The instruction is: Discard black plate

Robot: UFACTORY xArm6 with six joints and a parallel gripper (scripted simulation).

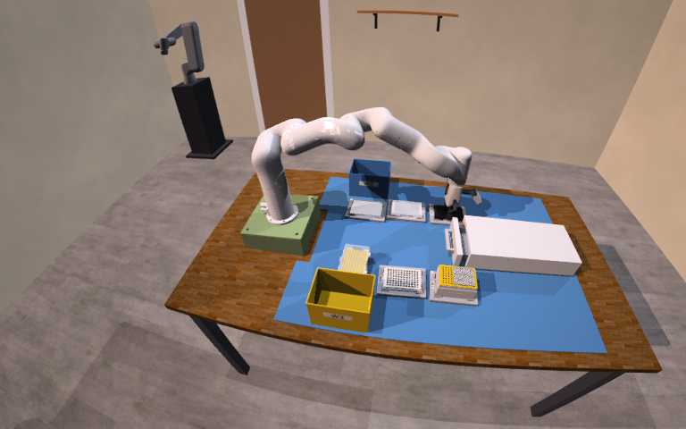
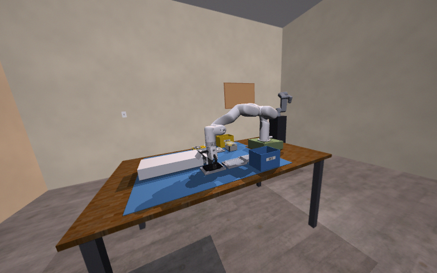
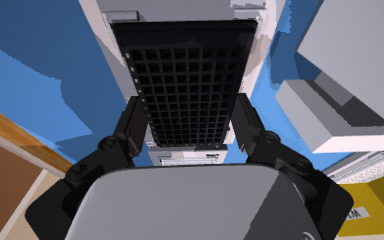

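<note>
Now: the black plate 1 cm below my hand. The rest, counted from my hand: grey work nest (3 cm below); drawer (18 cm to the right, 14 cm ahead, 1 cm below); white cooler (20 cm ahead, 18 cm to the right).
</note>
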